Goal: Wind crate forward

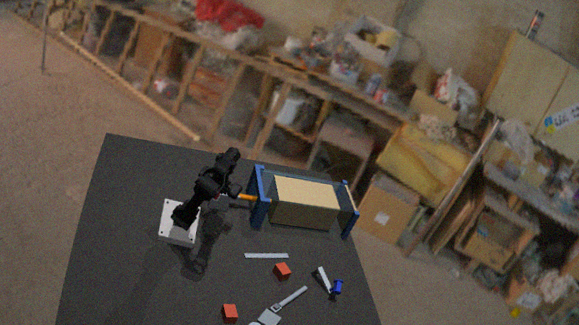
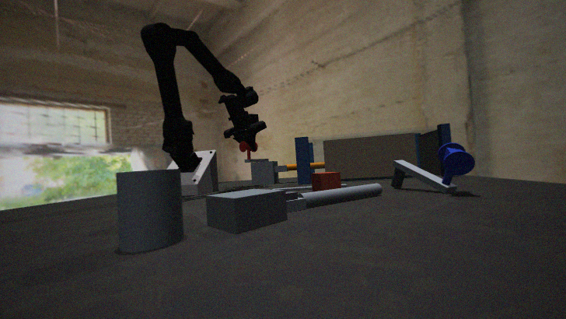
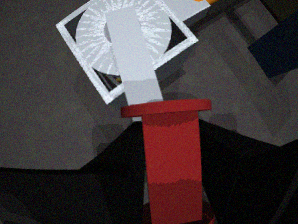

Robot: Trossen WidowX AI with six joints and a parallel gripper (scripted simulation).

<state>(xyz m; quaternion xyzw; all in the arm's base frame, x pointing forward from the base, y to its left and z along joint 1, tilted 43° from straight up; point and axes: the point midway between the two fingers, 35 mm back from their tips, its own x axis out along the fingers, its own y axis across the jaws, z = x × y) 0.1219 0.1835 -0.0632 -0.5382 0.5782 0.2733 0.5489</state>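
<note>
Right now the grey winch is 10 cm below my gripper tip and 7 cm to the left of it. Also, from my gripper tip: red knob 2 cm to the right, 1 cm behind; grey bar 26 cm ahead, 19 cm to the right, 13 cm below; clear-panelled cubby 41 cm ahead, 14 cm to the left, 2 cm below.
</note>
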